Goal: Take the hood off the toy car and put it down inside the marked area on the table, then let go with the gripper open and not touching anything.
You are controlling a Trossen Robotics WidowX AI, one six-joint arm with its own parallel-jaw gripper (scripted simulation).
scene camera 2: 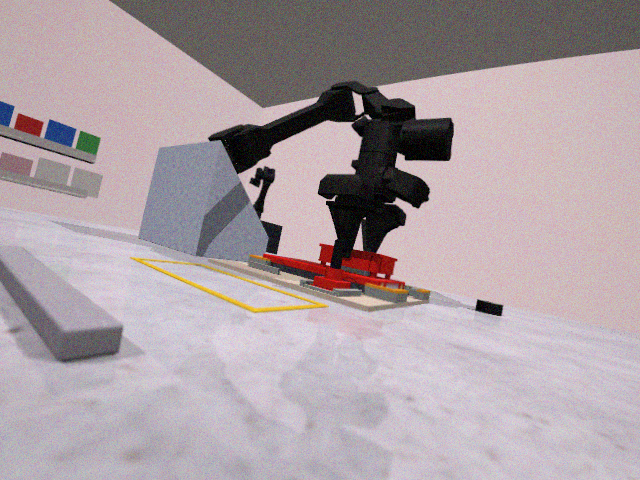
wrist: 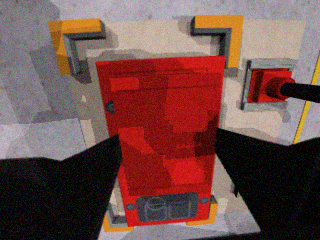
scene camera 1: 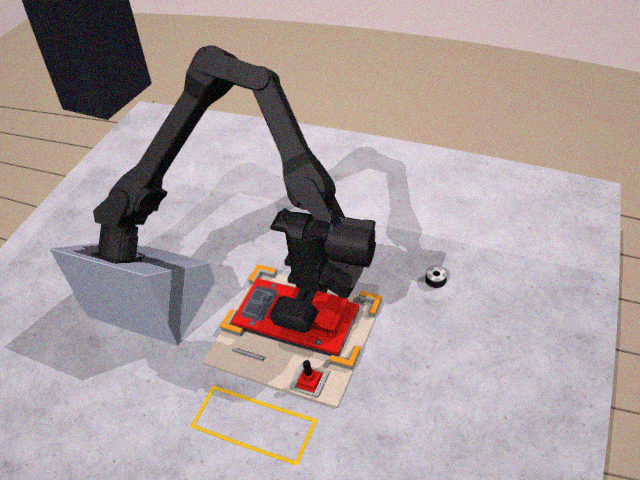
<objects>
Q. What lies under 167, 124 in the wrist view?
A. A red hood.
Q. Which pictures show my gripper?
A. Scene camera 2, the wrist view and scene camera 1: all of them.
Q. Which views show the red hood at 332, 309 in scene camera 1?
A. Scene camera 2, the wrist view and scene camera 1: all of them.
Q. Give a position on a red hood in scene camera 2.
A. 377, 263
</objects>
